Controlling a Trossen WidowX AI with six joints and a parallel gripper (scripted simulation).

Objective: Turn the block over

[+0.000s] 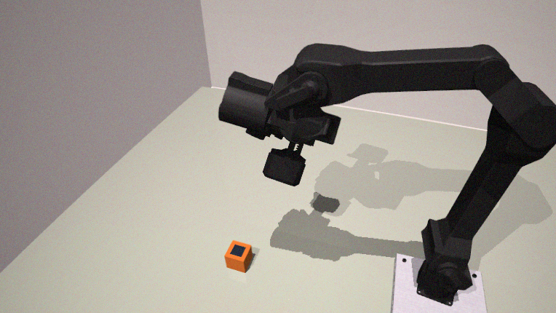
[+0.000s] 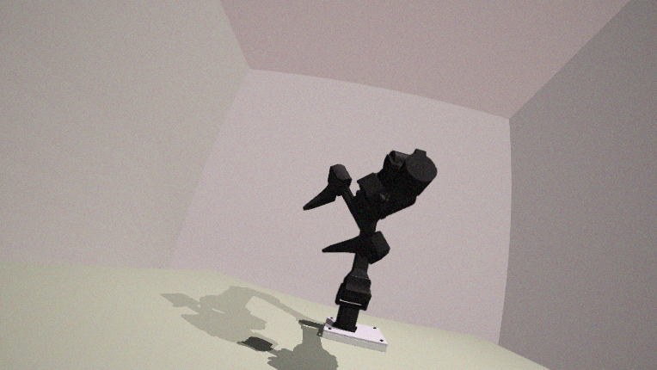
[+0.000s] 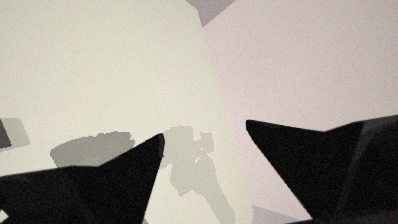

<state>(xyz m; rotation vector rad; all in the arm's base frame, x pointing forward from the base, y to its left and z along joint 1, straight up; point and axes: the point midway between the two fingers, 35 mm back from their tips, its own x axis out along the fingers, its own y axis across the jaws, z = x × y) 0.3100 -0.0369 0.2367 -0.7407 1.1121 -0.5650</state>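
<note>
My gripper tip is 210 mm above the block, 170 mm to the right of it and 40 mm short of it.
</note>
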